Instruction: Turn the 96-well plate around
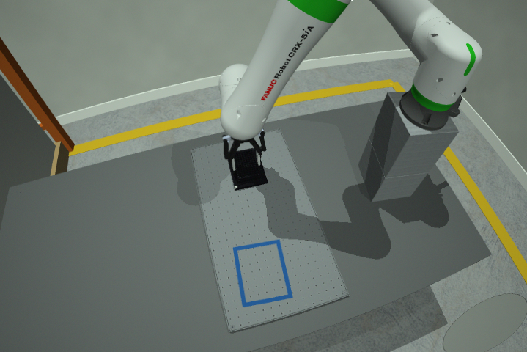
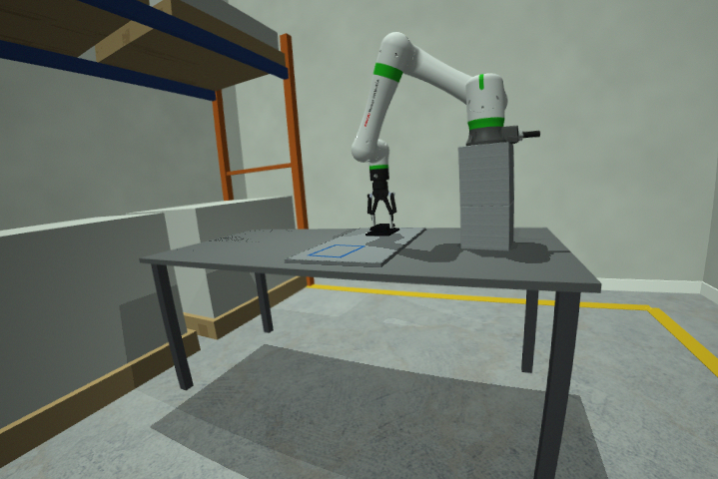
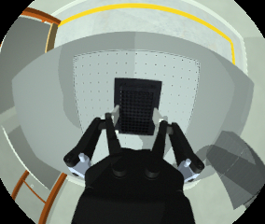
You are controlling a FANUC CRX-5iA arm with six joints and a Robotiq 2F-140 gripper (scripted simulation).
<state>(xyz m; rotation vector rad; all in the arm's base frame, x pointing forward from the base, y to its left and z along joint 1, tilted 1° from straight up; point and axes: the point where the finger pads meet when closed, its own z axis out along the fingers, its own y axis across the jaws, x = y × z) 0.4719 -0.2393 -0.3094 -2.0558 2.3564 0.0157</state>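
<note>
The black 96-well plate lies 20 mm below my hand. Also, from my hand: black plate nest N1: 50 mm below; white A1 mark: 70 mm to the left, 60 mm ahead, 40 mm below.
</note>
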